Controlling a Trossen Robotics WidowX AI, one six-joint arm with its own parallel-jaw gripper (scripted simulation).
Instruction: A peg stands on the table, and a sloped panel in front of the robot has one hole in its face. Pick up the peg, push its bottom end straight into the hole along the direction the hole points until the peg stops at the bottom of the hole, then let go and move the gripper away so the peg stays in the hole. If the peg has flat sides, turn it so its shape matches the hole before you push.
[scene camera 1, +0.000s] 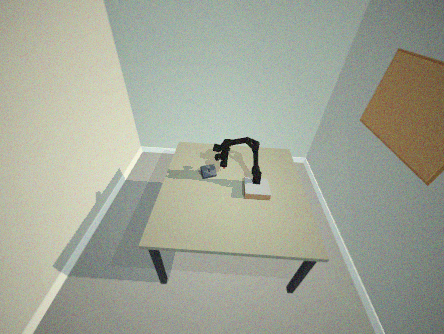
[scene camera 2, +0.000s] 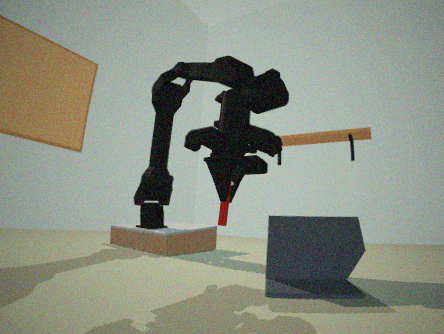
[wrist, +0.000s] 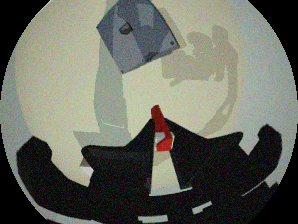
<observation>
My gripper (scene camera 2: 225, 202) holds a red peg.
My gripper is seen too in the wrist view (wrist: 158, 121).
</observation>
